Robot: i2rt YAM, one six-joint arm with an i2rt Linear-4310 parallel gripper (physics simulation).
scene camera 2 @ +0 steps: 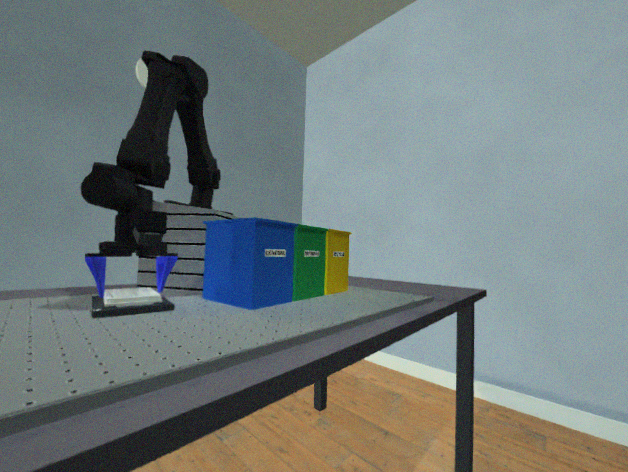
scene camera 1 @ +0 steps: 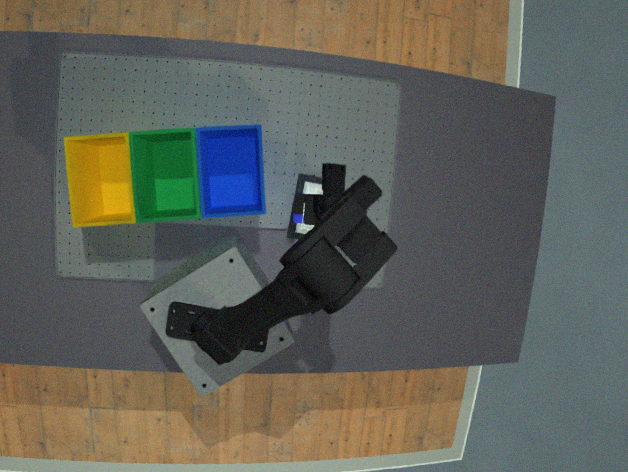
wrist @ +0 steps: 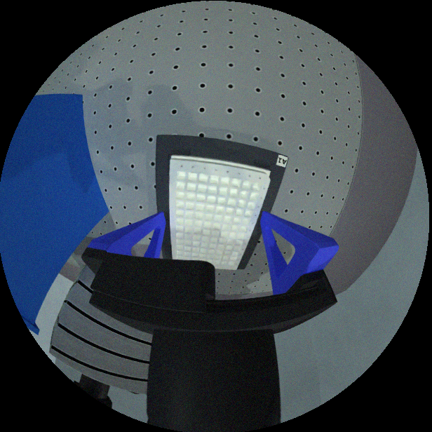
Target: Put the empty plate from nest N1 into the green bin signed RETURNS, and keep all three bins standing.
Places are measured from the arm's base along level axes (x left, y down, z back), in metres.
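Pixels of known places: gripper, fingertip midpoint: [scene camera 2: 132, 294]; arm's base at its link origin: [scene camera 2: 199, 210] [scene camera 1: 218, 326].
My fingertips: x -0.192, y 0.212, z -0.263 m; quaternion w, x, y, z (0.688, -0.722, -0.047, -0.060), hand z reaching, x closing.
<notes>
For each thing: its top centre in the pictures, then the offset to it from my fingertips. "spot": a spot on its surface instead. Level surfaces: height alone.
- white plate at its top centre: [scene camera 2: 131, 292] [scene camera 1: 317, 210] dy -0.003, dx -0.001, dz +0.013 m
- dark nest at a spot on its surface: [scene camera 2: 97, 307] spot: dy +0.011, dx -0.054, dz -0.041 m
- green bin at its top centre: [scene camera 1: 164, 175] [scene camera 2: 287, 227] dy -0.157, dx +0.348, dz -0.007 m
- blue bin at its top centre: [scene camera 1: 230, 171] [scene camera 2: 250, 222] dy -0.157, dx +0.220, dz -0.040 m
- yellow bin at its top centre: [scene camera 1: 99, 180] [scene camera 2: 315, 231] dy -0.157, dx +0.475, dz +0.025 m
- perforated board at its surface level: dy +0.023 m
The white plate [scene camera 1: 313, 188] [scene camera 2: 133, 296] [wrist: 215, 200], with a grid of wells, sits flat in a dark nest [scene camera 1: 299, 200] [scene camera 2: 97, 307] [wrist: 164, 165]. A small tag on the nest's corner reads A1. My gripper [scene camera 2: 131, 293] [wrist: 212, 216] is open, pointing down, with one blue finger at each long side of the plate and the tips low, near plate height. Contact cannot be told. The green bin [scene camera 1: 143, 177] [scene camera 2: 309, 274] stands upright between the blue bin [scene camera 1: 228, 157] [scene camera 2: 228, 263] [wrist: 45, 150] and the yellow bin [scene camera 1: 86, 177] [scene camera 2: 337, 274], both upright. Its white label is too blurred to read.
The three bins stand side by side on a perforated board [scene camera 1: 329, 111] [scene camera 2: 203, 334] [wrist: 215, 30]. The blue bin is the one nearest the nest. The arm stands on a grey block [scene camera 1: 223, 274] [scene camera 2: 185, 248] [wrist: 100, 345] near the table's edge.
</notes>
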